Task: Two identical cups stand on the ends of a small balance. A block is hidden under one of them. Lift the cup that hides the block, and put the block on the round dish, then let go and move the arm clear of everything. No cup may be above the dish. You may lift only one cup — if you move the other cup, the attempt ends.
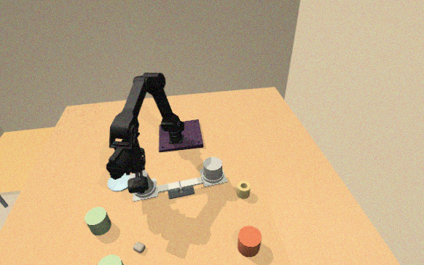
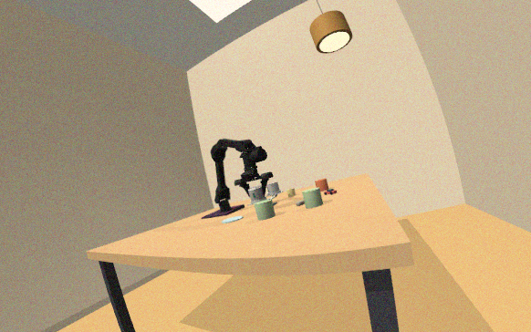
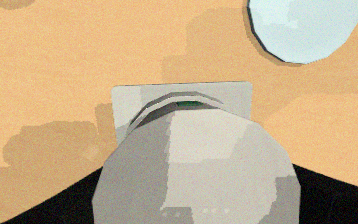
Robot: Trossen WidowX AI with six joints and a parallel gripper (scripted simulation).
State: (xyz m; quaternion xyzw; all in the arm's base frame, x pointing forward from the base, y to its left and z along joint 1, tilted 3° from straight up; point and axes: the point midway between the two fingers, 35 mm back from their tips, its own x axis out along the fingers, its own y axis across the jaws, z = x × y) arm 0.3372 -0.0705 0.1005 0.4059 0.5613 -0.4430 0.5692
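My gripper tip is 1 cm above the pale green block. Round my gripper tip: pale blue round dish 8 cm behind, 12 cm to the right, 7 cm below; small grey pebble 20 cm ahead, 2 cm to the left, 7 cm below; yellow ring 2 cm behind, 37 cm to the left, 5 cm below.
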